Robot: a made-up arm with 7 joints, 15 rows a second.
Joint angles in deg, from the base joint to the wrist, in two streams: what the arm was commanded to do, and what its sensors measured. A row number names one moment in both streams.
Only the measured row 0 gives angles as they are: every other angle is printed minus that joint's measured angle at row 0.
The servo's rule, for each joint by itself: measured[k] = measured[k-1] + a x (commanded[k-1-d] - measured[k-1]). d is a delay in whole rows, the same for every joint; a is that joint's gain. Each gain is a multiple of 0.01, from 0.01 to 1. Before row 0 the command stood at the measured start. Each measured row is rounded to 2 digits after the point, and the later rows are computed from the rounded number. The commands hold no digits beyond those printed.
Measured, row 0: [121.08, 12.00, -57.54, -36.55, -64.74, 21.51, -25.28]
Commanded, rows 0 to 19: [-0.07, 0.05, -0.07, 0.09, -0.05, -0.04, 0.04]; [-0.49, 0.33, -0.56, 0.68, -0.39, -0.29, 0.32]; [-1.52, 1.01, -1.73, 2.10, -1.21, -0.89, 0.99]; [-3.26, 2.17, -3.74, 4.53, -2.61, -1.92, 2.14]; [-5.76, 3.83, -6.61, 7.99, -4.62, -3.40, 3.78]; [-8.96, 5.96, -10.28, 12.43, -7.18, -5.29, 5.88]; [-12.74, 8.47, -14.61, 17.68, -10.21, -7.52, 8.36]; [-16.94, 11.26, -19.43, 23.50, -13.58, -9.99, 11.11]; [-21.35, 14.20, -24.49, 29.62, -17.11, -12.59, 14.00]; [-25.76, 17.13, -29.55, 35.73, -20.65, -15.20, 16.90]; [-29.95, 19.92, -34.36, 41.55, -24.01, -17.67, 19.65]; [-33.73, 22.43, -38.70, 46.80, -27.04, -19.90, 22.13]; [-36.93, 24.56, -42.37, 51.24, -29.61, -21.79, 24.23]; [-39.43, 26.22, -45.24, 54.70, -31.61, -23.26, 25.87]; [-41.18, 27.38, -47.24, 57.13, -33.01, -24.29, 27.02]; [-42.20, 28.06, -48.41, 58.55, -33.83, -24.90, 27.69]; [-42.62, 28.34, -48.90, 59.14, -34.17, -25.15, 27.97]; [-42.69, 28.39, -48.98, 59.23, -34.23, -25.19, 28.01]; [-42.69, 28.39, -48.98, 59.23, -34.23, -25.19, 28.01]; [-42.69, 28.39, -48.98, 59.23, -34.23, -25.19, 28.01]
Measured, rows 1 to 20: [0.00, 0.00, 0.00, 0.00, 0.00, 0.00, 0.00]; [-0.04, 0.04, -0.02, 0.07, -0.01, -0.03, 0.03]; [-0.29, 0.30, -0.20, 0.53, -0.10, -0.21, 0.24]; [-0.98, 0.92, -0.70, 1.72, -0.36, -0.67, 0.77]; [-2.26, 2.02, -1.70, 3.86, -0.88, -1.52, 1.74]; [-4.22, 3.61, -3.32, 7.00, -1.74, -2.80, 3.19]; [-6.87, 5.68, -5.62, 11.13, -2.99, -4.49, 5.10]; [-10.16, 8.14, -8.59, 16.11, -4.65, -6.55, 7.41]; [-13.96, 10.89, -12.17, 21.73, -6.70, -8.89, 10.04]; [-18.10, 13.80, -16.24, 27.73, -9.09, -11.41, 12.85]; [-22.39, 16.73, -20.63, 33.81, -11.75, -13.99, 15.73]; [-26.62, 19.54, -25.16, 39.69, -14.57, -16.49, 18.51]; [-30.60, 22.08, -29.63, 45.09, -17.44, -18.81, 21.08]; [-34.14, 24.26, -33.83, 49.76, -20.24, -20.84, 23.32]; [-37.10, 25.98, -37.60, 53.51, -22.86, -22.49, 25.13]; [-39.38, 27.21, -40.78, 56.26, -25.19, -23.71, 26.47]; [-40.96, 27.96, -43.30, 58.00, -27.18, -24.52, 27.34]; [-41.89, 28.29, -45.15, 58.87, -28.79, -24.95, 27.79]; [-42.34, 28.38, -46.41, 59.14, -30.04, -25.11, 27.95]; [-42.54, 28.39, -47.26, 59.21, -31.00, -25.16, 27.99]
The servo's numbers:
d 1
a 0.56 0.88 0.33 0.76 0.23 0.68 0.71

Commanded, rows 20 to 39: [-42.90, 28.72, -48.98, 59.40, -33.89, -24.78, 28.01]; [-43.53, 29.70, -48.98, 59.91, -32.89, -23.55, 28.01]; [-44.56, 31.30, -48.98, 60.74, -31.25, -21.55, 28.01]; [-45.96, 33.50, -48.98, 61.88, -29.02, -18.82, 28.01]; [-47.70, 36.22, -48.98, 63.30, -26.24, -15.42, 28.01]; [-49.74, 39.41, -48.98, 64.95, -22.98, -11.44, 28.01]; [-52.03, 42.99, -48.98, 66.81, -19.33, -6.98, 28.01]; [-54.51, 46.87, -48.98, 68.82, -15.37, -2.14, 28.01]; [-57.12, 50.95, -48.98, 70.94, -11.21, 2.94, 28.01]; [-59.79, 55.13, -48.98, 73.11, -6.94, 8.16, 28.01]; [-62.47, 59.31, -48.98, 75.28, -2.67, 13.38, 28.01]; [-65.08, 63.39, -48.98, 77.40, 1.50, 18.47, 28.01]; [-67.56, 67.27, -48.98, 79.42, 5.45, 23.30, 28.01]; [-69.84, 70.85, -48.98, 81.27, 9.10, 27.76, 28.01]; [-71.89, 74.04, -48.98, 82.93, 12.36, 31.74, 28.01]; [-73.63, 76.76, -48.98, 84.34, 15.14, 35.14, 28.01]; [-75.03, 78.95, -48.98, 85.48, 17.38, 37.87, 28.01]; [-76.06, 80.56, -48.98, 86.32, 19.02, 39.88, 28.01]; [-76.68, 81.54, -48.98, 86.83, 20.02, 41.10, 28.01]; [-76.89, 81.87, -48.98, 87.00, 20.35, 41.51, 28.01]
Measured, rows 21 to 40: [-42.62, 28.39, -47.83, 59.23, -31.74, -25.18, 28.00]; [-42.78, 28.68, -48.21, 59.36, -32.23, -24.91, 28.01]; [-43.20, 29.58, -48.46, 59.78, -32.38, -23.99, 28.01]; [-43.96, 31.09, -48.63, 60.51, -32.12, -22.33, 28.01]; [-45.08, 33.21, -48.75, 61.55, -31.41, -19.94, 28.01]; [-46.55, 35.86, -48.83, 62.88, -30.22, -16.87, 28.01]; [-48.34, 38.98, -48.88, 64.45, -28.55, -13.18, 28.01]; [-50.41, 42.51, -48.91, 66.24, -26.43, -8.96, 28.01]; [-52.71, 46.35, -48.93, 68.20, -23.89, -4.32, 28.01]; [-55.18, 50.40, -48.95, 70.28, -20.97, 0.62, 28.01]; [-57.76, 54.56, -48.96, 72.43, -17.74, 5.75, 28.01]; [-60.40, 58.74, -48.97, 74.60, -14.27, 10.94, 28.01]; [-63.02, 62.83, -48.97, 76.73, -10.64, 16.06, 28.01]; [-65.56, 66.74, -48.97, 78.77, -6.94, 20.98, 28.01]; [-67.96, 70.36, -48.97, 80.67, -3.25, 25.59, 28.01]; [-70.16, 73.60, -48.97, 82.39, 0.34, 29.77, 28.01]; [-72.10, 76.38, -48.97, 83.87, 3.74, 33.42, 28.01]; [-73.74, 78.64, -48.97, 85.09, 6.88, 36.45, 28.01]; [-75.04, 80.33, -48.97, 86.02, 9.67, 38.78, 28.01]; [-75.96, 81.39, -48.97, 86.64, 12.05, 40.36, 28.01]
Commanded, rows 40 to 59: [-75.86, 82.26, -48.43, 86.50, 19.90, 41.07, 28.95]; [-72.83, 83.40, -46.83, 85.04, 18.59, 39.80, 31.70]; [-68.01, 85.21, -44.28, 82.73, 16.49, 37.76, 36.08]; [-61.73, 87.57, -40.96, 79.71, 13.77, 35.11, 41.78]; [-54.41, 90.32, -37.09, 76.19, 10.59, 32.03, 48.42]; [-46.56, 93.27, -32.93, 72.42, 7.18, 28.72, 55.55]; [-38.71, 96.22, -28.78, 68.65, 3.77, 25.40, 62.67]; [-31.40, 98.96, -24.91, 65.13, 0.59, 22.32, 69.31]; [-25.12, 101.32, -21.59, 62.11, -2.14, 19.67, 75.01]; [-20.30, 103.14, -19.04, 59.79, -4.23, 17.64, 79.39]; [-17.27, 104.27, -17.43, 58.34, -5.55, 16.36, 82.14]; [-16.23, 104.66, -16.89, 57.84, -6.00, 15.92, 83.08]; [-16.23, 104.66, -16.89, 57.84, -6.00, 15.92, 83.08]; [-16.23, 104.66, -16.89, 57.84, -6.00, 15.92, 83.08]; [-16.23, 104.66, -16.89, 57.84, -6.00, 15.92, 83.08]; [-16.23, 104.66, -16.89, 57.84, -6.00, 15.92, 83.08]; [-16.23, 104.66, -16.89, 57.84, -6.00, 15.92, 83.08]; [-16.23, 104.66, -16.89, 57.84, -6.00, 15.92, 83.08]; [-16.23, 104.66, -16.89, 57.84, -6.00, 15.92, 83.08]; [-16.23, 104.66, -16.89, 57.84, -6.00, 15.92, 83.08]
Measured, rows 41 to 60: [-76.48, 81.81, -48.97, 86.91, 13.96, 41.14, 28.01]; [-76.13, 82.21, -48.79, 86.60, 15.33, 41.09, 28.68]; [-74.28, 83.26, -48.14, 85.41, 16.08, 40.21, 30.82]; [-70.77, 84.98, -46.87, 83.37, 16.17, 38.54, 34.55]; [-65.71, 87.26, -44.92, 80.59, 15.62, 36.21, 39.68]; [-59.38, 89.95, -42.34, 77.25, 14.46, 33.37, 45.89]; [-52.20, 92.87, -39.23, 73.58, 12.79, 30.21, 52.75]; [-44.65, 95.82, -35.78, 69.83, 10.72, 26.94, 59.79]; [-37.23, 98.58, -32.19, 66.26, 8.39, 23.80, 66.55]; [-30.45, 100.99, -28.69, 63.11, 5.97, 20.99, 72.56]; [-24.77, 102.88, -25.51, 60.59, 3.62, 18.71, 77.41]; [-20.57, 104.10, -22.84, 58.88, 1.51, 17.11, 80.77]; [-18.14, 104.59, -20.88, 58.09, -0.22, 16.30, 82.41]; [-17.07, 104.65, -19.56, 57.90, -1.55, 16.04, 82.89]; [-16.60, 104.66, -18.68, 57.85, -2.57, 15.96, 83.02]; [-16.39, 104.66, -18.09, 57.84, -3.36, 15.93, 83.06]; [-16.30, 104.66, -17.69, 57.84, -3.97, 15.92, 83.07]; [-16.26, 104.66, -17.43, 57.84, -4.44, 15.92, 83.08]; [-16.24, 104.66, -17.25, 57.84, -4.80, 15.92, 83.08]; [-16.23, 104.66, -17.13, 57.84, -5.08, 15.92, 83.08]
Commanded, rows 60 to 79: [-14.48, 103.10, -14.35, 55.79, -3.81, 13.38, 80.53]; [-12.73, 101.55, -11.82, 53.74, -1.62, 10.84, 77.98]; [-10.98, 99.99, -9.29, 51.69, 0.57, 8.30, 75.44]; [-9.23, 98.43, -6.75, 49.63, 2.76, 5.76, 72.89]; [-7.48, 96.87, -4.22, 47.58, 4.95, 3.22, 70.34]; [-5.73, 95.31, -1.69, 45.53, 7.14, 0.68, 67.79]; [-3.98, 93.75, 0.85, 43.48, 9.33, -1.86, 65.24]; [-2.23, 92.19, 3.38, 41.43, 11.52, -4.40, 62.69]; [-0.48, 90.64, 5.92, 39.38, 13.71, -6.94, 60.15]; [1.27, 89.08, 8.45, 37.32, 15.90, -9.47, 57.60]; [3.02, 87.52, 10.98, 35.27, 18.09, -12.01, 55.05]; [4.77, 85.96, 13.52, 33.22, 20.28, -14.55, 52.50]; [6.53, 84.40, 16.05, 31.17, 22.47, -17.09, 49.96]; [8.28, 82.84, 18.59, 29.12, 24.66, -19.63, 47.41]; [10.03, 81.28, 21.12, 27.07, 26.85, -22.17, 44.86]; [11.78, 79.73, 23.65, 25.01, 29.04, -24.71, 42.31]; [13.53, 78.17, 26.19, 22.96, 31.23, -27.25, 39.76]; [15.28, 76.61, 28.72, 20.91, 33.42, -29.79, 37.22]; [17.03, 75.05, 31.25, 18.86, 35.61, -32.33, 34.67]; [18.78, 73.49, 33.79, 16.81, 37.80, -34.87, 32.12]
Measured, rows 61 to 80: [-16.23, 104.66, -17.05, 57.84, -5.29, 15.92, 83.08]; [-15.25, 103.29, -16.16, 56.28, -4.95, 14.19, 81.27]; [-13.84, 101.76, -14.73, 54.35, -4.18, 11.91, 78.93]; [-12.24, 100.20, -12.93, 52.33, -3.09, 9.46, 76.45]; [-10.55, 98.64, -10.89, 50.28, -1.74, 6.94, 73.92]; [-8.83, 97.08, -8.69, 48.23, -0.20, 4.41, 71.38]; [-7.09, 95.52, -6.38, 46.18, 1.49, 1.87, 68.83]; [-5.35, 93.96, -3.99, 44.13, 3.29, -0.67, 66.28]; [-3.60, 92.40, -1.56, 42.08, 5.18, -3.21, 63.73]; [-1.85, 90.85, 0.91, 40.03, 7.14, -5.75, 61.19]; [-0.10, 89.29, 3.40, 37.97, 9.15, -8.28, 58.64]; [1.65, 87.73, 5.90, 35.92, 11.21, -10.82, 56.09]; [3.40, 86.17, 8.41, 33.87, 13.30, -13.36, 53.54]; [5.15, 84.61, 10.93, 31.82, 15.41, -15.90, 51.00]; [6.90, 83.05, 13.46, 29.77, 17.54, -18.44, 48.45]; [8.65, 81.49, 15.99, 27.72, 19.68, -20.98, 45.90]; [10.40, 79.94, 18.52, 25.66, 21.83, -23.52, 43.35]; [12.15, 78.38, 21.05, 23.61, 23.99, -26.06, 40.80]; [13.90, 76.82, 23.58, 21.56, 26.16, -28.60, 38.26]; [15.65, 75.26, 26.11, 19.51, 28.33, -31.14, 35.71]
